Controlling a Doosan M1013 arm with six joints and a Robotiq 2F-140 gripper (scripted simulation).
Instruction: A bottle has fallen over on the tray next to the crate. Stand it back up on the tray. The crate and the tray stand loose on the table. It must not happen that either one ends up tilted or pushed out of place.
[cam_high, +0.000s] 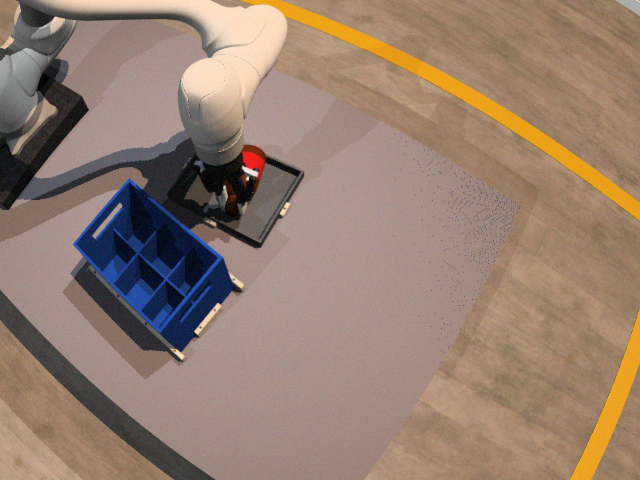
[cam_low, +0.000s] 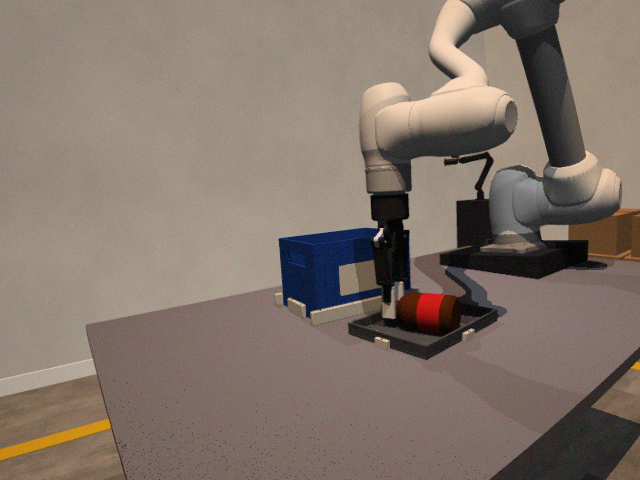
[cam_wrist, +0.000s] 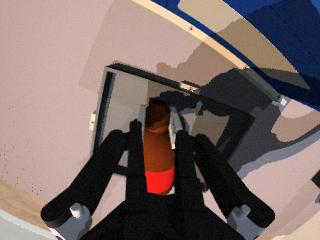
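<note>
The bottle lies 3 cm behind my hand, 5 cm to the left of it and 2 cm below it. Also, from my hand: dark tray 5 cm behind, 4 cm to the left, 5 cm below; then blue crate 1 cm behind, 22 cm to the right, 2 cm above.
</note>
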